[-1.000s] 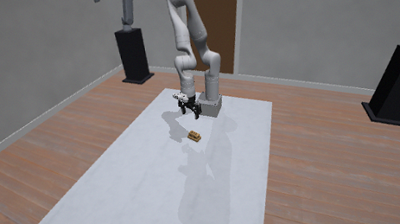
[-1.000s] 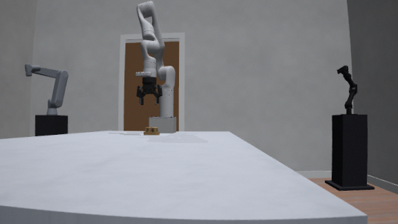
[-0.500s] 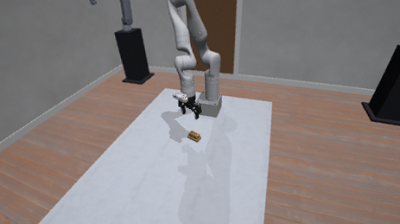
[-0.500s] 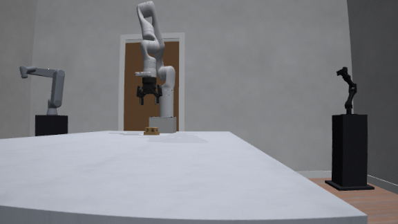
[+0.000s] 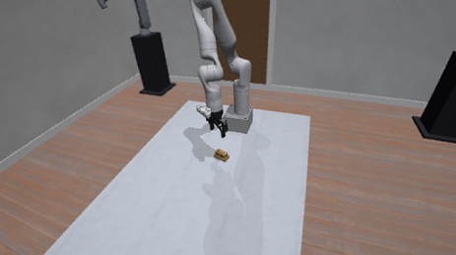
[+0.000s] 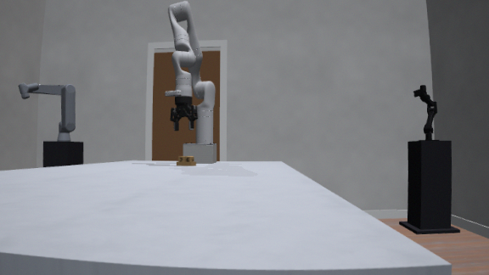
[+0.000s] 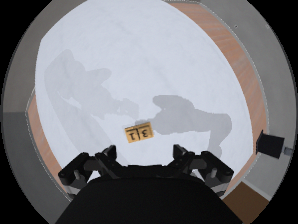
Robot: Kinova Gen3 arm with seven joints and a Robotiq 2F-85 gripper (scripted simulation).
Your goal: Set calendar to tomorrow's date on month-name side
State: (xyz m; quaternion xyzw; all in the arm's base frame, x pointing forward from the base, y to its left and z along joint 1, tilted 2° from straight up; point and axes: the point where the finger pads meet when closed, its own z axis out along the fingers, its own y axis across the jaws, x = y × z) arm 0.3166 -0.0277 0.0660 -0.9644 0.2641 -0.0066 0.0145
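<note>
Now: the wooden digit cube 130 mm below my hand. The rest, counted from my hand: wooden calendar tray: 10 mm ahead, 10 mm to the left, 150 mm below.
</note>
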